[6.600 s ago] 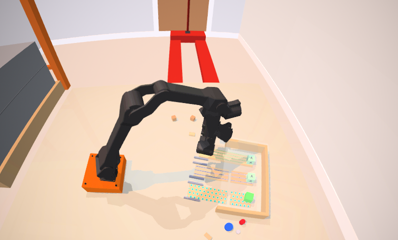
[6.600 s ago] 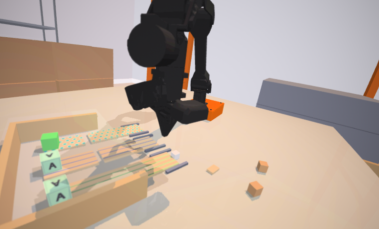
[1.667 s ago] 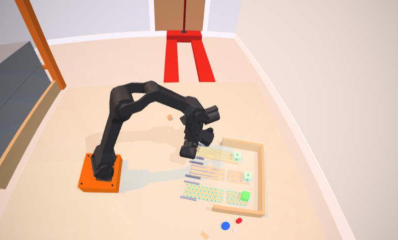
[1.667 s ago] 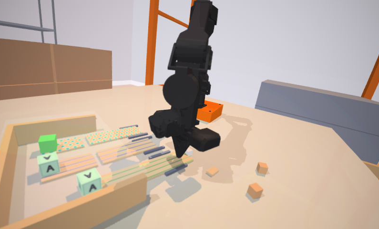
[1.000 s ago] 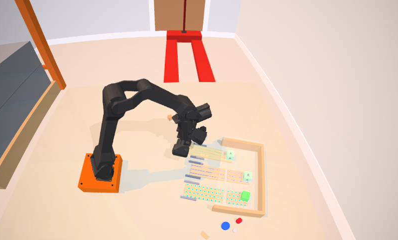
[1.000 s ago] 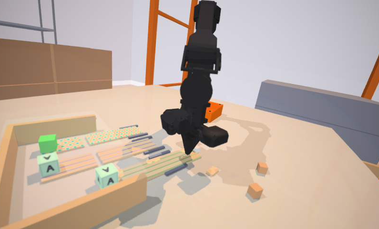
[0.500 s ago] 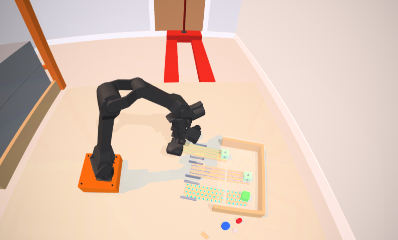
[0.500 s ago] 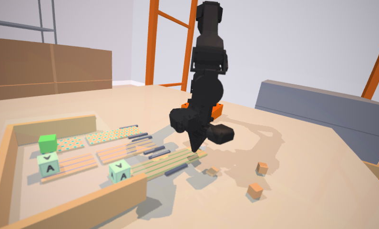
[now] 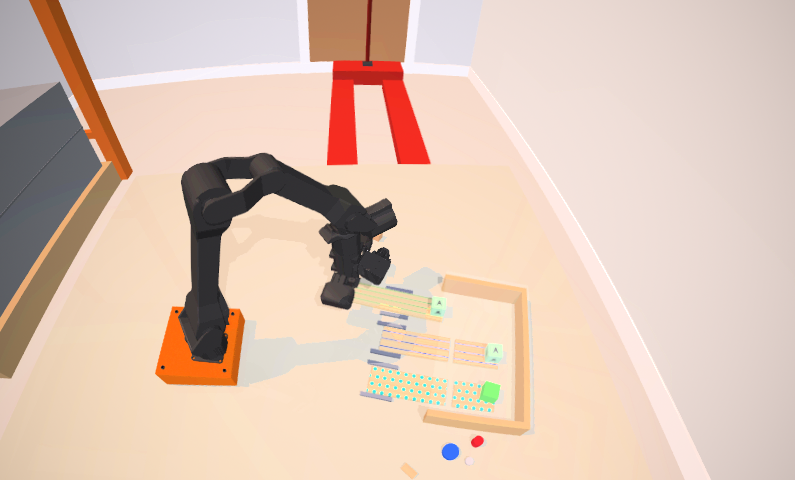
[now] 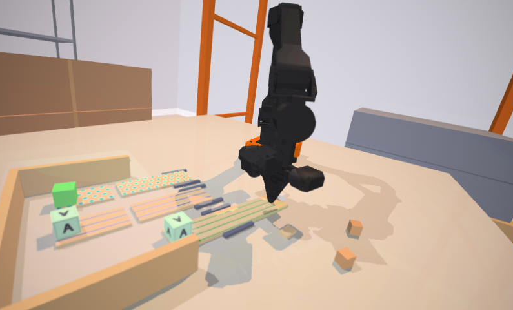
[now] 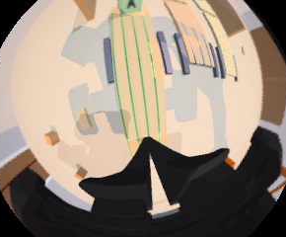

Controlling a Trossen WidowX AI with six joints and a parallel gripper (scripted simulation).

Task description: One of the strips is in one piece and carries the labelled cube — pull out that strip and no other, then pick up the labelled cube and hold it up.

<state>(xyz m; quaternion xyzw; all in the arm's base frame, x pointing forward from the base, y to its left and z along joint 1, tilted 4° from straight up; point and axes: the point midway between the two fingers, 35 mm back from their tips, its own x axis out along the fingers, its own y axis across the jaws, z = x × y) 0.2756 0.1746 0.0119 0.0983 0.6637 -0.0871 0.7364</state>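
The flat tile lies 6 cm ahead of my gripper tip and 7 cm to the left of it. The rest, counted from my gripper tip: blue disc (18 cm ahead, 36 cm to the right); then small white cube (3 cm behind, 1 cm to the left); then red piece (23 cm ahead, 35 cm to the right, 1 cm above).
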